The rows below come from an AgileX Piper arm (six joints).
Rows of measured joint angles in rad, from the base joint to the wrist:
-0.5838 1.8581 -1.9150 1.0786 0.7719 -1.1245
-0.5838 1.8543 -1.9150 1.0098 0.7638 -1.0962
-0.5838 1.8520 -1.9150 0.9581 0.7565 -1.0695
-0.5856 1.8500 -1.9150 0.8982 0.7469 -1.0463
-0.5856 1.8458 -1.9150 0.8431 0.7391 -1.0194
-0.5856 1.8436 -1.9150 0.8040 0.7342 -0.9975
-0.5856 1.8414 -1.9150 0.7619 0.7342 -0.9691
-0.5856 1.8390 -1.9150 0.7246 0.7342 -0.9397
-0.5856 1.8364 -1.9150 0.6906 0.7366 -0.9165
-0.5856 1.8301 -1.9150 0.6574 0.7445 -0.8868
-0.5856 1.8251 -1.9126 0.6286 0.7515 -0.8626
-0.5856 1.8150 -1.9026 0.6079 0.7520 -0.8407
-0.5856 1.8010 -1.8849 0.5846 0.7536 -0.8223
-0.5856 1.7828 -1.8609 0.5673 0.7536 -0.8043
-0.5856 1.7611 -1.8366 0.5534 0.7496 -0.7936
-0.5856 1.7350 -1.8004 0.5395 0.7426 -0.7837
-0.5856 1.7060 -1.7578 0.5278 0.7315 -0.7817
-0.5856 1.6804 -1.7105 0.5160 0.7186 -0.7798
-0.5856 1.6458 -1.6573 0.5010 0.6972 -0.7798
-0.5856 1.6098 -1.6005 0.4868 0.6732 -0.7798
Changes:
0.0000 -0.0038 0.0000 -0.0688 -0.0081 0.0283
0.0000 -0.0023 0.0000 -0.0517 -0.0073 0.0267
-0.0018 -0.0020 0.0000 -0.0599 -0.0096 0.0232
0.0000 -0.0042 0.0000 -0.0551 -0.0078 0.0269
0.0000 -0.0022 0.0000 -0.0391 -0.0049 0.0219
0.0000 -0.0022 0.0000 -0.0421 0.0000 0.0284
0.0000 -0.0024 0.0000 -0.0373 0.0000 0.0294
0.0000 -0.0026 0.0000 -0.0340 0.0024 0.0232
0.0000 -0.0063 0.0000 -0.0332 0.0079 0.0297
0.0000 -0.0050 0.0024 -0.0288 0.0070 0.0242
0.0000 -0.0101 0.0100 -0.0207 0.0005 0.0219
0.0000 -0.0140 0.0177 -0.0233 0.0016 0.0184
0.0000 -0.0182 0.0240 -0.0173 0.0000 0.0180
0.0000 -0.0217 0.0243 -0.0139 -0.0040 0.0107
0.0000 -0.0261 0.0362 -0.0139 -0.0070 0.0099
0.0000 -0.0290 0.0426 -0.0117 -0.0111 0.0020
0.0000 -0.0256 0.0473 -0.0118 -0.0129 0.0019
0.0000 -0.0346 0.0532 -0.0150 -0.0214 0.0000
0.0000 -0.0360 0.0568 -0.0142 -0.0240 0.0000

